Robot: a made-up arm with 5 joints. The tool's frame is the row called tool.
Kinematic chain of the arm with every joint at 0, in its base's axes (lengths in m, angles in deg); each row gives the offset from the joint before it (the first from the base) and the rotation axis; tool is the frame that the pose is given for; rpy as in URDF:
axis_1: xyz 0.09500 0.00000 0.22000 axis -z
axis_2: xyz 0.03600 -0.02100 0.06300 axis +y
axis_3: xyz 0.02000 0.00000 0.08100 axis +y
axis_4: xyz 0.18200 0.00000 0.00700 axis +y
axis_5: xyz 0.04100 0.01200 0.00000 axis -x
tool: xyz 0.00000 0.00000 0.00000 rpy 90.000 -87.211 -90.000
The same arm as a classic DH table. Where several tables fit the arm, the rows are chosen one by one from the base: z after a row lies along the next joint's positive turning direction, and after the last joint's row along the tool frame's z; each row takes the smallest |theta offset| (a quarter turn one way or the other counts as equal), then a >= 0, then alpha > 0; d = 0 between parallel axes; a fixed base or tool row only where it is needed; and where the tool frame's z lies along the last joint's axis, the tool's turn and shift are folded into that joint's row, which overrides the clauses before.
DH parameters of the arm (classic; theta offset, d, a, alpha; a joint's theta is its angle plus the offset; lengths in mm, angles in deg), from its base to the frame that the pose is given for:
base (fixed): 0 0 95 180
axis_1: 0 -283 36 90
axis_2: -76.13 0 83.4 0
axis_3: 73.93 0 182.1 0
axis_4: -87.8 -9 0 90
axis_5: -2.79 -41 0 0

